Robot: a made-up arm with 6 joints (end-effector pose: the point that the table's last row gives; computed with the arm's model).
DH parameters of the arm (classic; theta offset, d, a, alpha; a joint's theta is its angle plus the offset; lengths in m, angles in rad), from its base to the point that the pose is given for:
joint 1: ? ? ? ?
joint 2: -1.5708 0 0.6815 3.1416
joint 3: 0 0 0.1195 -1.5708
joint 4: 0 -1.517 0 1.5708
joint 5: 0 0 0 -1.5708
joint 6: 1.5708 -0.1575 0 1.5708
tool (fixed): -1.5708 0 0 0
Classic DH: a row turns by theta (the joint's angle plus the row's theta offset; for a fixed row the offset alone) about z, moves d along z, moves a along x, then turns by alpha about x.
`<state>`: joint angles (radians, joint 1 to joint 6).
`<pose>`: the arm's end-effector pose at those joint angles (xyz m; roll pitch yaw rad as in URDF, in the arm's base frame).
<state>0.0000 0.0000 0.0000 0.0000 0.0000 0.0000</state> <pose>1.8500 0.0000 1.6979 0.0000 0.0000 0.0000</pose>
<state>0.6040 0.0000 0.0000 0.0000 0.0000 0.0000</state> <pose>1.5227 1.0507 1.6979 0.0000 0.0000 0.6040</pose>
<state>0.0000 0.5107 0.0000 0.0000 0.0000 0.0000</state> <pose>2.0279 0.0000 0.7772 0.0000 0.5107 0.0000</pose>
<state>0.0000 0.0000 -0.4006 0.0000 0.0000 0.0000</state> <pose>1.7640 0.0000 1.0354 0.0000 0.4006 0.0000</pose>
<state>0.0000 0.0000 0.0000 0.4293 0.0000 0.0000</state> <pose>1.8500 0.0000 1.6979 -0.4293 0.0000 0.0000</pose>
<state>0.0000 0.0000 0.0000 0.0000 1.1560 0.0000</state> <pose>1.7560 0.0000 1.8420 0.0000 -1.1560 0.0000</pose>
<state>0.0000 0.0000 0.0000 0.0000 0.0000 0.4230</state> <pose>1.8500 0.0000 1.6979 -0.4230 0.0000 0.0000</pose>
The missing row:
joint 1: 0 0.8969 0.1755 -1.5708
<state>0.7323 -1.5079 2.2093 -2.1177 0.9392 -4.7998</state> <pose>-1.2854 -1.3017 0.0185 -2.2826 -0.0307 -1.6482</pose>
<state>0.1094 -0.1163 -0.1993 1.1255 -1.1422 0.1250</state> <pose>1.6823 0.0547 1.5002 -1.5818 0.4388 -1.0262</pose>
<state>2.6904 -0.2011 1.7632 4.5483 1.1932 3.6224</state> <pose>0.6505 -0.1547 2.9827 -0.0556 -0.4101 1.1184</pose>
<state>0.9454 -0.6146 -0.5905 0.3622 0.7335 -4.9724</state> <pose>0.7956 1.1656 1.7111 -1.7921 -0.6994 1.2606</pose>
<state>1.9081 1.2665 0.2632 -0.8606 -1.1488 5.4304</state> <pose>-0.6646 1.5659 -0.2186 -2.8661 0.7276 -2.4179</pose>
